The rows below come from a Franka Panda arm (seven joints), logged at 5 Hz.
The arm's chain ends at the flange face. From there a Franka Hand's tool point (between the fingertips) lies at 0.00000 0.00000 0.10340 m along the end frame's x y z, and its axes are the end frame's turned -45 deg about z.
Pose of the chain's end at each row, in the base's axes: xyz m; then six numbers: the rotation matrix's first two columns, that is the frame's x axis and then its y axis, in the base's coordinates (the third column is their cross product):
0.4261 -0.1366 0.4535 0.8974 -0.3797 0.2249 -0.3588 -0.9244 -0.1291
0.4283 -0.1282 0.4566 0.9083 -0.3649 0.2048 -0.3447 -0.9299 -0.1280
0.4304 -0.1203 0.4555 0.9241 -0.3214 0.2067 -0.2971 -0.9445 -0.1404
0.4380 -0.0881 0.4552 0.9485 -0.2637 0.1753 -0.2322 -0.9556 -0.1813
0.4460 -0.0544 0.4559 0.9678 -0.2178 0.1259 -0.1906 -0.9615 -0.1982
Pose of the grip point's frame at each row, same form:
0.4527 -0.1330 0.3536 0.8883 0.3852 0.2503 0.3808 -0.9221 0.0677
0.4528 -0.1235 0.3563 0.8860 0.3995 0.2353 0.3985 -0.9156 0.0543
0.4553 -0.1132 0.3554 0.8635 0.4406 0.2454 0.4434 -0.8951 0.0469
0.4603 -0.0745 0.3551 0.8349 0.4892 0.2522 0.5065 -0.8622 -0.0042
0.4630 -0.0370 0.3554 0.8191 0.5259 0.2292 0.5496 -0.8339 -0.0511

